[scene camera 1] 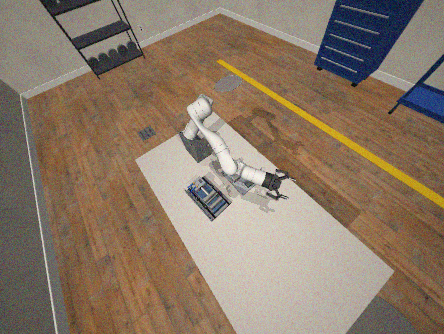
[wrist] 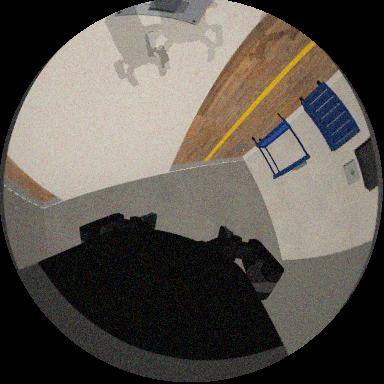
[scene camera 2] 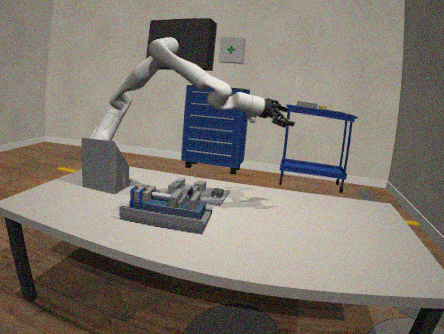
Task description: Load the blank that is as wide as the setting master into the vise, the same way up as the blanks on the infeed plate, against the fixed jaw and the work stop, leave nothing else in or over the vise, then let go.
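Places are measured from the arm's base along level axes (x left, y back, z up), in metres.
Where they show: gripper, fingertip midpoint: (scene camera 1: 291,189) (wrist: 186,227) (scene camera 2: 290,116); arm's base, link origin: (scene camera 1: 189,136) (scene camera 2: 97,147).
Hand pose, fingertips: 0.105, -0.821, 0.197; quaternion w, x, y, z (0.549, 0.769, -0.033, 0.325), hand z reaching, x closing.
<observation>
Each offset is from my fingertips to the centre of the thing, as dx, dy, dz. "spot": to the spot under its first point. Level surfaces: height alone.
The vise @[-0.287, +0.405, -0.331] (scene camera 1: 214,201) (scene camera 2: 167,209) has a blue body and grey jaws and sits in a grey tray on the table; what lies between its jaws is too small to tell. The grey infeed plate @[spot: -0.020, +0.244, -0.373] (scene camera 2: 223,198) (wrist: 135,10) is behind it in the second scene view, partly hidden by the arm in the first. Grey blocks @[+0.052, +0.364, -0.354] (scene camera 2: 199,186) stand near the plate, behind the vise; their widths and the setting master cannot be told apart. A dark block @[+0.004, +0.275, -0.360] (scene camera 2: 217,192) (wrist: 170,5) lies on the plate. My gripper (scene camera 1: 290,188) (scene camera 2: 290,115) (wrist: 186,227) is open and empty, high above the table, well away from the vise.
The arm's grey pedestal (scene camera 1: 196,149) (scene camera 2: 104,166) stands at one end of the white table @[dz -0.381] (scene camera 1: 300,255) (scene camera 2: 310,240). A blue cart (scene camera 2: 320,169) (wrist: 274,136) and a blue drawer cabinet (scene camera 1: 362,37) (scene camera 2: 215,127) (wrist: 331,117) stand on the floor beyond the table.
</observation>
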